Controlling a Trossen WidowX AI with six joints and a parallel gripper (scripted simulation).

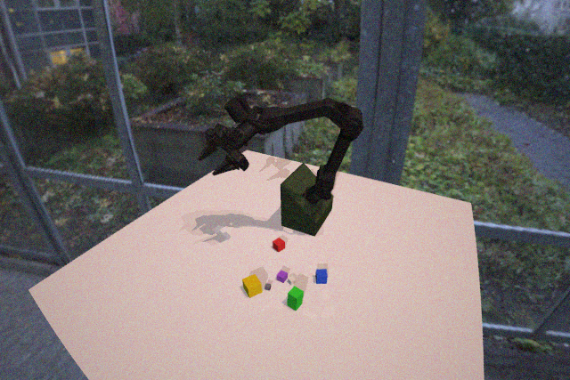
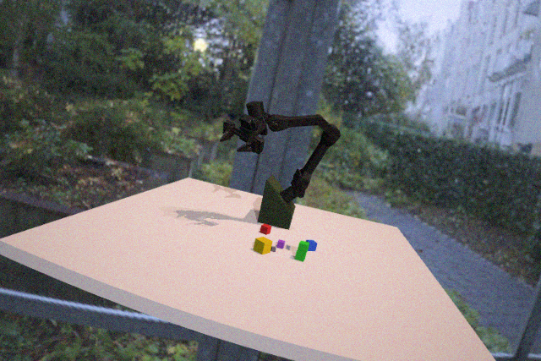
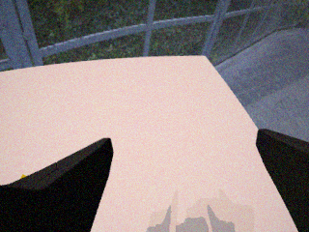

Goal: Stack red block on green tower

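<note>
Right now my gripper tip is 31 cm above the red block, 20 cm to the right of it and 8 cm past it. Round my gripper tip: yellow block: 30 cm below, 20 cm to the left, 12 cm ahead; purple block: 31 cm below, 27 cm to the left, 4 cm ahead; grey block: 32 cm below, 24 cm to the left, 9 cm ahead.
</note>
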